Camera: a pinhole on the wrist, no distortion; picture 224 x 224 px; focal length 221.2 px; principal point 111.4 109.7 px. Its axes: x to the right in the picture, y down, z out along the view. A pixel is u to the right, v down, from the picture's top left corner.
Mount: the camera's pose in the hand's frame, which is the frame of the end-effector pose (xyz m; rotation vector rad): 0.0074 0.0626 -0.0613 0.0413 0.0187 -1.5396
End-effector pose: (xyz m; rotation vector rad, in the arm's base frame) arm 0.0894 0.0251 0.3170 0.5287 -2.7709 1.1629
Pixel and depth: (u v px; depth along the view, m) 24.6 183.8 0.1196
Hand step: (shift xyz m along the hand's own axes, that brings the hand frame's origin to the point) 0.0443 0.1061 0.0606
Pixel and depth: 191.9 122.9 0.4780
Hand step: 0.0347 -0.1287 0.4101
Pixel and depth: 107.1 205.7 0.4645
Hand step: 0.2022 0.0599 0.4062
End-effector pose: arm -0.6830 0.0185 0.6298 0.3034 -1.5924 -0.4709
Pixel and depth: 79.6 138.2 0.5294
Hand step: 0.0659 0.1203 0.4716
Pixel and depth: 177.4 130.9 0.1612
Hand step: 0.0221 0.0088 0.0982
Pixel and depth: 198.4 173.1 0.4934
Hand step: 0.1480 -0.1459 0.4264
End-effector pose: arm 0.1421 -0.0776 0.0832 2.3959 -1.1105 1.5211
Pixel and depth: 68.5 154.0 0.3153
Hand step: 0.0642 0.1135 0.2570
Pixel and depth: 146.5 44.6 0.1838
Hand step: -0.0483 0.0247 0.1204
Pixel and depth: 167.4 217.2 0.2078
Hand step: 0.1071 0.0051 0.1458
